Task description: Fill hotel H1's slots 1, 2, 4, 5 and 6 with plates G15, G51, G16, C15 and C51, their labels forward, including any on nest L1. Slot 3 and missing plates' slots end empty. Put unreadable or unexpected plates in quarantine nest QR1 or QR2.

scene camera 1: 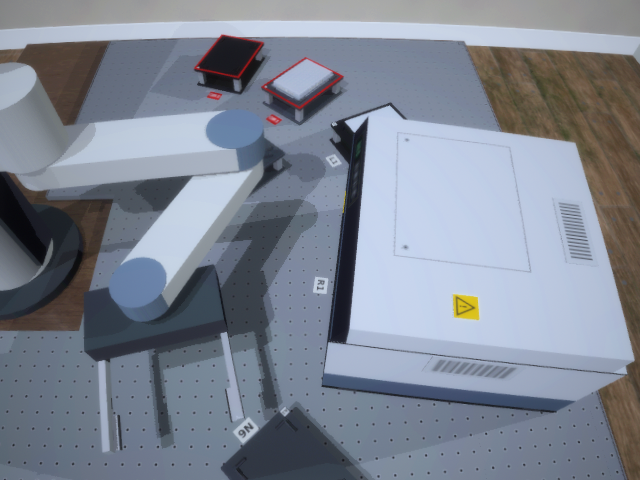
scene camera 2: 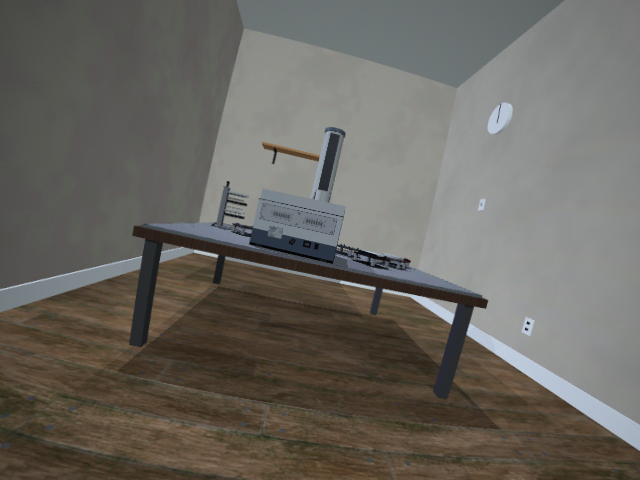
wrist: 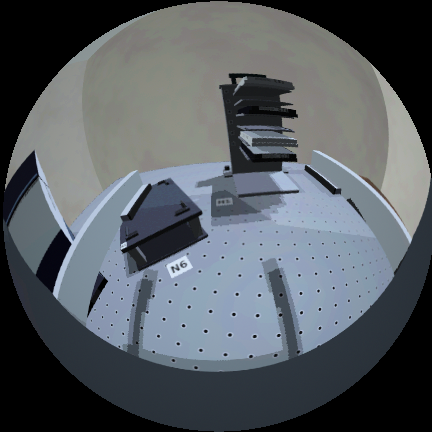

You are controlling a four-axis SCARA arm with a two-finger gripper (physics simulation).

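Pixels of known places: gripper, between the fingertips: (scene camera 1: 175,436) (wrist: 229,161); arm's base, origin of its link: (scene camera 1: 19,261).
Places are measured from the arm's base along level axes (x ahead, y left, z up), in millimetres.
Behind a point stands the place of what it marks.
Note:
My gripper (scene camera 1: 173,423) @[x 382, y -344, z 134 mm] (wrist: 229,161) @[x 382, y -344, z 134 mm] is open and empty, its long fingers wide apart above the table, short of nest N6. Hotel H1 (scene camera 2: 223,206) @[x 416, y -594, z 143 mm] (wrist: 245,166) @[x 378, y -593, z 38 mm] stands beyond it, between the fingers in the wrist view. A thick white plate (wrist: 267,138) @[x 335, y -474, z 133 mm] lies on a lower shelf; plate labels are unreadable. One red-rimmed quarantine nest (scene camera 1: 230,55) @[x 378, y 561, z 63 mm] is bare. A white plate (scene camera 1: 302,78) @[x 558, y 444, z 77 mm] lies on the other red-rimmed nest (scene camera 1: 299,104) @[x 549, y 366, z 63 mm]. Their red cards are too small to read. Nest L1 (scene camera 1: 345,137) @[x 645, y 258, z 63 mm] bears something white, partly hidden by the white device.
The large white device (scene camera 1: 465,206) @[x 768, y -83, z 256 mm] (scene camera 2: 297,222) @[x 976, y -134, z 147 mm] stands right of the arm, beside card R1 (scene camera 1: 320,285) @[x 579, y -69, z 13 mm]. Dark nest N6 (scene camera 1: 310,449) @[x 551, y -352, z 63 mm] (wrist: 162,210) @[x 488, y -371, z 63 mm] is bare on top, ahead and left in the wrist view. Another nest (scene camera 1: 278,163) @[x 503, y 206, z 39 mm] is mostly hidden under the arm.

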